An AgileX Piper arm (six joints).
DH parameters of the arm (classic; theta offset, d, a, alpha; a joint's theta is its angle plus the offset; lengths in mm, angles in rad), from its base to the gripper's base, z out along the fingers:
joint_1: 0 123 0 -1.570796
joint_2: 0.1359 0 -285 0
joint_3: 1.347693 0 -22 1.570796
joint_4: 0 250.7 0 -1.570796
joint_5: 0 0 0 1.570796
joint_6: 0 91 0 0
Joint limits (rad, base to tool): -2.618..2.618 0..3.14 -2.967..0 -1.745..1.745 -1.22..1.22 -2.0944..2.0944
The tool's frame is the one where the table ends.
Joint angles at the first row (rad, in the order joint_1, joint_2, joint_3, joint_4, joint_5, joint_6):
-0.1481 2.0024 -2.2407 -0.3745 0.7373 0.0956
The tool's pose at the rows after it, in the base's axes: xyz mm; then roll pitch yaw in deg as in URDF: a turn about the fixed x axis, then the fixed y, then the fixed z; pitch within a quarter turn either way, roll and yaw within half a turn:
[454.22 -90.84 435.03 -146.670 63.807 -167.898]
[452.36 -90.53 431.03 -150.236 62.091 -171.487]
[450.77 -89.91 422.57 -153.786 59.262 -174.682]
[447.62 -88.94 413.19 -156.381 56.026 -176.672]
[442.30 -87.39 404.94 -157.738 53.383 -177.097]
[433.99 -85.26 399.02 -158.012 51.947 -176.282]
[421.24 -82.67 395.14 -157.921 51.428 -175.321]
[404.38 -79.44 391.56 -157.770 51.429 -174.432]
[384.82 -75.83 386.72 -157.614 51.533 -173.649]
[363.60 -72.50 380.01 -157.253 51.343 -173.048]
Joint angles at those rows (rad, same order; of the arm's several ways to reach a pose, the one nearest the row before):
-0.1481 1.9990 -2.2535 -0.3695 0.7674 0.1108
-0.1481 1.9951 -2.2445 -0.3559 0.8021 0.1111
-0.1484 1.9890 -2.2184 -0.3356 0.8378 0.1030
-0.1491 1.9752 -2.1764 -0.3141 0.8681 0.0884
-0.1500 1.9485 -2.1139 -0.2947 0.8763 0.0696
-0.1509 1.9051 -2.0287 -0.2812 0.8549 0.0520
-0.1518 1.8435 -1.9225 -0.2755 0.8158 0.0436
-0.1525 1.7678 -1.8001 -0.2741 0.7666 0.0423
-0.1531 1.6859 -1.6707 -0.2761 0.7155 0.0450
-0.1534 1.6032 -1.5418 -0.2881 0.6714 0.0550

